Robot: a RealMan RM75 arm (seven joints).
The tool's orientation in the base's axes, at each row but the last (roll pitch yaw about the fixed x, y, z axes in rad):
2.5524, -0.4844, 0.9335
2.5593, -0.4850, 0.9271
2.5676, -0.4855, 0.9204
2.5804, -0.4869, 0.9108
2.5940, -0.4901, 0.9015
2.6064, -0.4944, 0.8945
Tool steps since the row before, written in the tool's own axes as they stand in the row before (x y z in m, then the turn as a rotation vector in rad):
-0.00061, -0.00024, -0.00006, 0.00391, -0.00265, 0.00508
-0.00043, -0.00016, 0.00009, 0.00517, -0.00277, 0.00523
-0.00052, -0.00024, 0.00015, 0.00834, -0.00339, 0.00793
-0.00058, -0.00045, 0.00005, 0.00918, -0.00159, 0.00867
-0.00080, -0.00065, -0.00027, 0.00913, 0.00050, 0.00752
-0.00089, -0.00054, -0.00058, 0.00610, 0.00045, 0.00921
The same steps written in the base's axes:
-0.00049, -0.00026, -0.00036, 0.00414, 0.00454, -0.00322
-0.00025, -0.00019, -0.00034, 0.00484, 0.00552, -0.00280
-0.00030, -0.00020, -0.00047, 0.00803, 0.00814, -0.00363
-0.00051, -0.00008, -0.00052, 0.00990, 0.00743, -0.00294
-0.00095, -0.00008, -0.00047, 0.01020, 0.00590, -0.00114
-0.00115, -0.00022, -0.00023, 0.00961, 0.00385, -0.00388

